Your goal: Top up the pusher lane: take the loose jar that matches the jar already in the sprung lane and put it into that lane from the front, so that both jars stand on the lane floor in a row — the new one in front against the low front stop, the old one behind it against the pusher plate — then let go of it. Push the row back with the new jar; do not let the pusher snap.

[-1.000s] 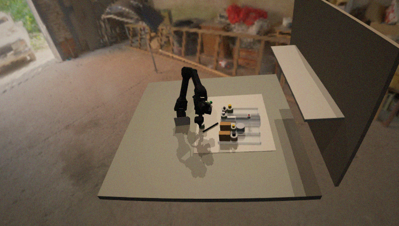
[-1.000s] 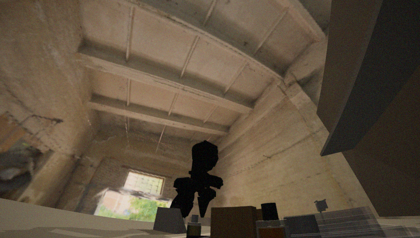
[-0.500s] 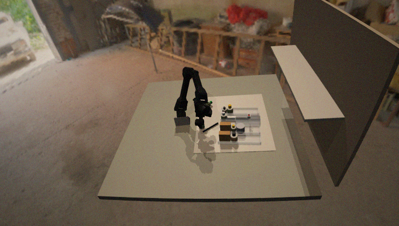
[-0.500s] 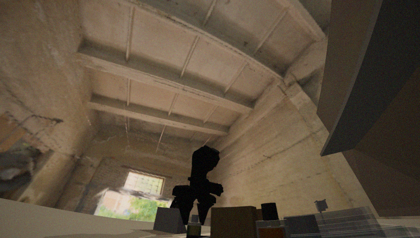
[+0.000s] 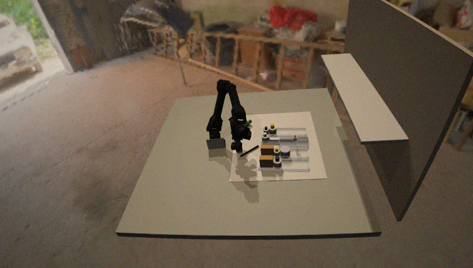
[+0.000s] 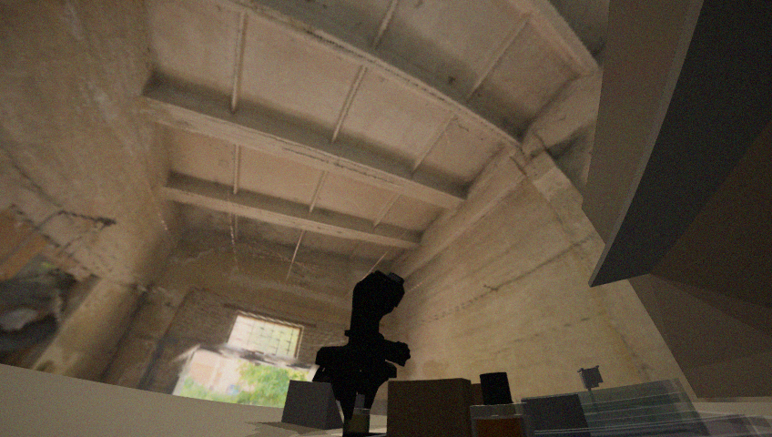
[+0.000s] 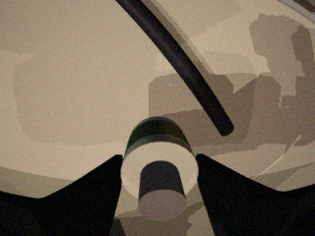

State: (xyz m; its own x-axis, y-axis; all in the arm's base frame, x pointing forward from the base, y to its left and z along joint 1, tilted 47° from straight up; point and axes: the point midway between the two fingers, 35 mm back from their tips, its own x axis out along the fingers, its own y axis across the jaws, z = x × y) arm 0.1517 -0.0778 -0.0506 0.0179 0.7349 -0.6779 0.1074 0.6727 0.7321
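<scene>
Now: gripper tip 70 mm short of the black stick, 10 mm to the left of it and 20 mm above it. From my gripper tip the other things lie so: pusher lane (320 mm ahead, 10 mm to the left, 10 mm below); grey cylinder (270 mm ahead, 90 mm to the right); shelf (680 mm ahead, 340 mm above).
</scene>
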